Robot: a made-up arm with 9 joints.
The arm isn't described. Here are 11 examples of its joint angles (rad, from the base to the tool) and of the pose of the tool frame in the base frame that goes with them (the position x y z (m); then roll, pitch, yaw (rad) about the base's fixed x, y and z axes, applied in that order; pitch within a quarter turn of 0, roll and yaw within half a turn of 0).
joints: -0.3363 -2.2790 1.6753 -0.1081 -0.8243 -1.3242 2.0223 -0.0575 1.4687
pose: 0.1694 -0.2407 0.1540 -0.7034 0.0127 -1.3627
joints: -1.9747 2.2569 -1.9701 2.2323 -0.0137 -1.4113 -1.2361 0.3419 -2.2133
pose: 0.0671 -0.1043 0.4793 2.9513 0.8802 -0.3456
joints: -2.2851 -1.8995 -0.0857 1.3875 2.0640 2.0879 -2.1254 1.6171 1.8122
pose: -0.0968 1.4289 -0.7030 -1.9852 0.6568 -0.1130
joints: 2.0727 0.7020 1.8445 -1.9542 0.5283 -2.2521 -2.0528 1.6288 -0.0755
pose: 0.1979 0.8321 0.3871 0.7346 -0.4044 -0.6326
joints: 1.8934 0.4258 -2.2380 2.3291 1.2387 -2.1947 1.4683 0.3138 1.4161
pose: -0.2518 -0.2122 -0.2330 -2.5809 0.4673 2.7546
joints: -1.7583 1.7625 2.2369 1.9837 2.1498 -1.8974 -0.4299 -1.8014 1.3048
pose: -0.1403 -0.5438 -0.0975 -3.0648 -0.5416 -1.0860
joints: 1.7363 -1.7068 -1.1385 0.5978 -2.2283 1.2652 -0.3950 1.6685 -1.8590
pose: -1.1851 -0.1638 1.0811 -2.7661 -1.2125 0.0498
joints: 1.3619 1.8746 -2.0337 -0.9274 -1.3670 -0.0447 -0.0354 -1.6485 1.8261
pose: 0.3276 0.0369 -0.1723 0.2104 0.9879 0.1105
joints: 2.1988 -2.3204 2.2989 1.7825 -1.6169 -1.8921 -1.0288 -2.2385 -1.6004
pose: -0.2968 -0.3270 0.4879 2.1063 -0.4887 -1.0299
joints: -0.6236 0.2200 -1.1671 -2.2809 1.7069 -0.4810 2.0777 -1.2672 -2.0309
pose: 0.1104 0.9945 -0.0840 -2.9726 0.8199 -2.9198
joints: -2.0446 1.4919 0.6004 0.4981 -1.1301 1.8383 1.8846 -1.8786 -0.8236
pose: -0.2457 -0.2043 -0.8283 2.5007 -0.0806 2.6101
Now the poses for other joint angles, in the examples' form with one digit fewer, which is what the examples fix.
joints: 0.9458 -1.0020 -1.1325 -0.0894 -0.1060 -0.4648 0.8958 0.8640 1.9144
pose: 0.623 -0.835 -0.219 -2.719 -0.142 -1.599
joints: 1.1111 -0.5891 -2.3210 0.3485 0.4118 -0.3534 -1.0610 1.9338 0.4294
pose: 0.193 -1.381 0.674 -0.245 0.869 -2.580
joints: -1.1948 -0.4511 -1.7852 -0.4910 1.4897 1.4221 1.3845 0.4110 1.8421
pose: -0.925 1.048 0.105 0.100 -0.335 -2.519
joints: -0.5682 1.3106 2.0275 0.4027 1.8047 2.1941 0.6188 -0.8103 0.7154
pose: -0.641 -0.254 -0.196 2.878 -1.010 1.477
